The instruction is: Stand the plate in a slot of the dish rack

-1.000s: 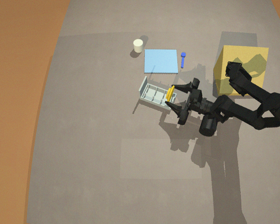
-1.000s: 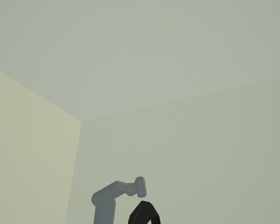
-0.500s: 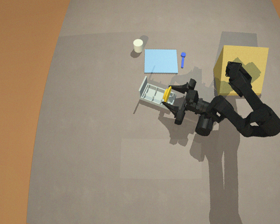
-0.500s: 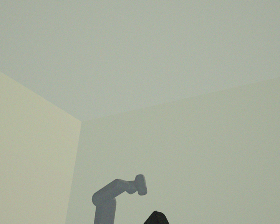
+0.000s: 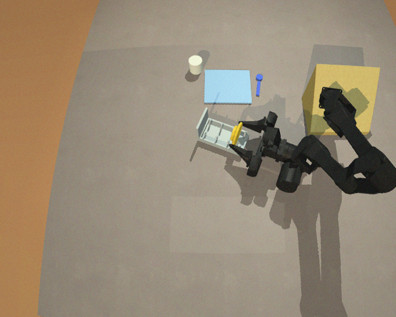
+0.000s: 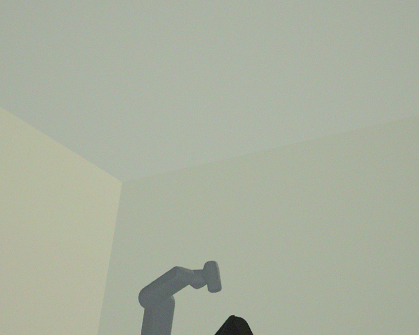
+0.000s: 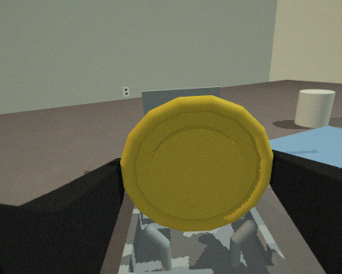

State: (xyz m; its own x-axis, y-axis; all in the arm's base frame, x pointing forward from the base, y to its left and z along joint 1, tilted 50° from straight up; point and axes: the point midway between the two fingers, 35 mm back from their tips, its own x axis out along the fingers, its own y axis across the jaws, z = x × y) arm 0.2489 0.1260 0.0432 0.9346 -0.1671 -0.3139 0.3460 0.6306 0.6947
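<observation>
Right now the yellow plate is 1 cm behind my gripper tip. Round my gripper tip: cream cup 12 cm ahead, 26 cm to the right, 3 cm below; blue spoon 9 cm behind, 21 cm to the right, 5 cm below; pale grey dish rack 3 cm ahead, 1 cm to the right, 3 cm below.
</observation>
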